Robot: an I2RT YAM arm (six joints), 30 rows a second.
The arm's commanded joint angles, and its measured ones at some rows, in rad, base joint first. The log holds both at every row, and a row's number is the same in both.
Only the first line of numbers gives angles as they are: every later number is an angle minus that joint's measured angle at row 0.
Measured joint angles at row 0:
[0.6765, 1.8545, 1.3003, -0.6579, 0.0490, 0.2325]
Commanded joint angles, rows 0 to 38:
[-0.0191, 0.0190, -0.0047, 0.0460, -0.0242, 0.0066]
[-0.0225, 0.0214, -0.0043, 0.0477, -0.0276, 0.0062]
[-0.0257, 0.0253, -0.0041, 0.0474, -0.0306, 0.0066]
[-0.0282, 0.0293, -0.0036, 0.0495, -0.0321, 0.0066]
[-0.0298, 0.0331, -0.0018, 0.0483, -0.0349, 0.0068]
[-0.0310, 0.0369, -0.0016, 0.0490, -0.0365, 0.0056]
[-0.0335, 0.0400, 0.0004, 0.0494, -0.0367, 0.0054]
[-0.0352, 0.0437, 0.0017, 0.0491, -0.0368, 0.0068]
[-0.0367, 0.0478, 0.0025, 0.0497, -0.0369, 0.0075]
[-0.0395, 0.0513, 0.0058, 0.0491, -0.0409, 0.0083]
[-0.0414, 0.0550, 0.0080, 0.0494, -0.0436, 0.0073]
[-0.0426, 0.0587, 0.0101, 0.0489, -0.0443, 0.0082]
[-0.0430, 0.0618, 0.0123, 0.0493, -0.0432, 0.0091]
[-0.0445, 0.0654, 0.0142, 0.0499, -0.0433, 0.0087]
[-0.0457, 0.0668, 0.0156, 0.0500, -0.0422, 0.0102]
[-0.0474, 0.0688, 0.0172, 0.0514, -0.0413, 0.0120]
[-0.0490, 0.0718, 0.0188, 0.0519, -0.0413, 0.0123]
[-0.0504, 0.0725, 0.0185, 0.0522, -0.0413, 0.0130]
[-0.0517, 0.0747, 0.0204, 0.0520, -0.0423, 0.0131]
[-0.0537, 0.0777, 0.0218, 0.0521, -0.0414, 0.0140]
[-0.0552, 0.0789, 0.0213, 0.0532, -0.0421, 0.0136]
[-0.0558, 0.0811, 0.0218, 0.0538, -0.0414, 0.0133]
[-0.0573, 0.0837, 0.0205, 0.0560, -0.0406, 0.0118]
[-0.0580, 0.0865, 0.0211, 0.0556, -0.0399, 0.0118]
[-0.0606, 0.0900, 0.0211, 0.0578, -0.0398, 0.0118]
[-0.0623, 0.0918, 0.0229, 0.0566, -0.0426, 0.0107]
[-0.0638, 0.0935, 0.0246, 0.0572, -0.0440, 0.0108]
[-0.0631, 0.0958, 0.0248, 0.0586, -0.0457, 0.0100]
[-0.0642, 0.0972, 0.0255, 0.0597, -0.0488, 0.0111]
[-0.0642, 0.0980, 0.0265, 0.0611, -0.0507, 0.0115]
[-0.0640, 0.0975, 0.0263, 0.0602, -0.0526, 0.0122]
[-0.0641, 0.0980, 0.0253, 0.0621, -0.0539, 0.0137]
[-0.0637, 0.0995, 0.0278, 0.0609, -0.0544, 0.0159]
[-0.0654, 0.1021, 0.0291, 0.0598, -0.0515, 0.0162]
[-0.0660, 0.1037, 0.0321, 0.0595, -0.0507, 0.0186]
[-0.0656, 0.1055, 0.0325, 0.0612, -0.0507, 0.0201]
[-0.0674, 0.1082, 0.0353, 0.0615, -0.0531, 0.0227]
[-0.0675, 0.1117, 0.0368, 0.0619, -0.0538, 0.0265]
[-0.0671, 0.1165, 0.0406, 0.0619, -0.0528, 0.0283]
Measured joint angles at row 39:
[-0.0610, 0.0954, 0.0141, 0.0348, -0.0465, 0.0115]
